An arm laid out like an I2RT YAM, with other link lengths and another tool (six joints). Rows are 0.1 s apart.
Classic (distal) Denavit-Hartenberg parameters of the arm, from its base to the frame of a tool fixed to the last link. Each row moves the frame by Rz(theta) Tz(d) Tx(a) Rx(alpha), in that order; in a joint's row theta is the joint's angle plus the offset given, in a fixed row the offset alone. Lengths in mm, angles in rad.
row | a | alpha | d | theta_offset
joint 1 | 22.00 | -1.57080 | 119.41 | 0.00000
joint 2 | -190.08 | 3.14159 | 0.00 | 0.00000
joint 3 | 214.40 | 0.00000 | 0.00 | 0.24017
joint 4 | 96.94 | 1.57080 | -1.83 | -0.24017
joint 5 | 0.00 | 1.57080 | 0.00 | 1.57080
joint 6 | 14.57 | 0.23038 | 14.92 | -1.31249
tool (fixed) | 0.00 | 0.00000 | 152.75 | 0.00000
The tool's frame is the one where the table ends.
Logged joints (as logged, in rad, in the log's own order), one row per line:
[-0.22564, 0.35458, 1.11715, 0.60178, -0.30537, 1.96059]
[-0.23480, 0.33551, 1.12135, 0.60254, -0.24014, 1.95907]
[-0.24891, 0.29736, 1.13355, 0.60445, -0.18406, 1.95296]
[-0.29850, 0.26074, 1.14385, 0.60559, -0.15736, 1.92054]
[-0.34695, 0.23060, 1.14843, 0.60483, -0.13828, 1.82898]
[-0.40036, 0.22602, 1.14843, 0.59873, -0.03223, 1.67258]
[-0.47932, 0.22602, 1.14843, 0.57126, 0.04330, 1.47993]
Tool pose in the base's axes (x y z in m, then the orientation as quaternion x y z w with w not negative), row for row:
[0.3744, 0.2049, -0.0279, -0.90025, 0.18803, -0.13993, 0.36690]
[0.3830, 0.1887, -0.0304, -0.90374, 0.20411, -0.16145, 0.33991]
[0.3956, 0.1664, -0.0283, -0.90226, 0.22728, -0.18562, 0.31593]
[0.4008, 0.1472, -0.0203, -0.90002, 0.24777, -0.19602, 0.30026]
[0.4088, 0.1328, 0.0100, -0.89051, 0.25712, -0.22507, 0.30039]
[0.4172, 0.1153, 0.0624, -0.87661, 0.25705, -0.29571, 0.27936]
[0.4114, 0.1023, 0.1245, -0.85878, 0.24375, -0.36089, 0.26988]
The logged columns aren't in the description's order. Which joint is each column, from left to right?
Columns, left to right: joint 4, joint 1, joint 3, joint 6, joint 5, joint 2.
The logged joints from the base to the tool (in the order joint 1, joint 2, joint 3, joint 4, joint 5, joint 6), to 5 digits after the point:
[0.35458, 1.96059, 1.11715, -0.22564, -0.30537, 0.60178]
[0.33551, 1.95907, 1.12135, -0.23480, -0.24014, 0.60254]
[0.29736, 1.95296, 1.13355, -0.24891, -0.18406, 0.60445]
[0.26074, 1.92054, 1.14385, -0.29850, -0.15736, 0.60559]
[0.23060, 1.82898, 1.14843, -0.34695, -0.13828, 0.60483]
[0.22602, 1.67258, 1.14843, -0.40036, -0.03223, 0.59873]
[0.22602, 1.47993, 1.14843, -0.47932, 0.04330, 0.57126]

